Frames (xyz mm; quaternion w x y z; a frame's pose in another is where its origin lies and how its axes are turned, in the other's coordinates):
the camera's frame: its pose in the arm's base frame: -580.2 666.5 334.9 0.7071 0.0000 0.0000 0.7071
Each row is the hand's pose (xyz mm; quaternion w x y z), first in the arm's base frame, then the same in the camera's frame.
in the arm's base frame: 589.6 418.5 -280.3 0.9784 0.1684 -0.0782 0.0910
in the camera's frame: -248.0 -1169.8 -615.2 0.7562 0.0638 -0.1744 -0.6275
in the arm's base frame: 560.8 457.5 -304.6 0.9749 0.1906 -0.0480 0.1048
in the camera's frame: -209.0 -1141.0 -639.5 0.7634 0.1008 -0.1687 -0.6152
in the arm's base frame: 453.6 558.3 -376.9 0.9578 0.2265 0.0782 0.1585
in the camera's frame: -108.2 -1033.8 -711.8 0.7894 0.2155 -0.1049 -0.5652
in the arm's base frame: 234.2 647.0 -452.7 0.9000 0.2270 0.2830 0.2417
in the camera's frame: -19.5 -814.4 -787.6 0.8073 0.3606 0.0396 -0.4655
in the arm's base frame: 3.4 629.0 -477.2 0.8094 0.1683 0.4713 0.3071
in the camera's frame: -37.5 -583.6 -812.1 0.7895 0.4523 0.2143 -0.3552
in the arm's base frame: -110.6 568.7 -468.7 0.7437 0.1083 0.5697 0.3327
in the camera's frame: -97.8 -469.6 -803.6 0.7611 0.4794 0.3262 -0.2906
